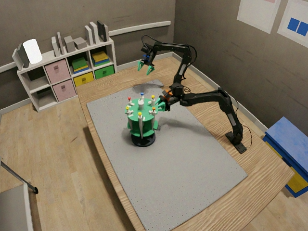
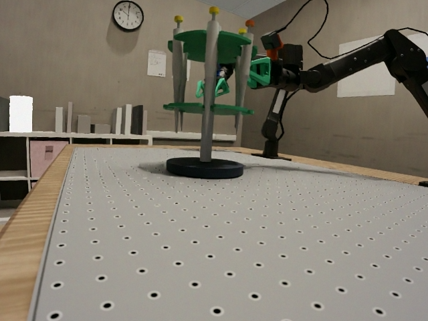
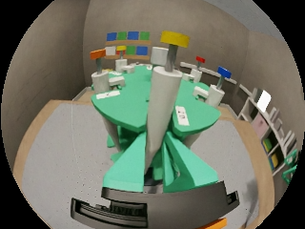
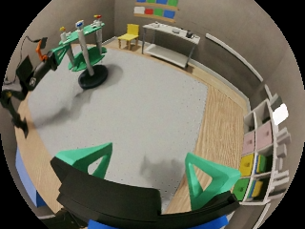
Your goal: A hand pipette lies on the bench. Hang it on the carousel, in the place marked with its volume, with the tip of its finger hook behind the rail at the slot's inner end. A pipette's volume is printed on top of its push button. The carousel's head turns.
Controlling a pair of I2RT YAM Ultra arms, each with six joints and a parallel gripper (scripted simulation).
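My left gripper is now 20 mm above the hand pipette and 10 mm short of it.
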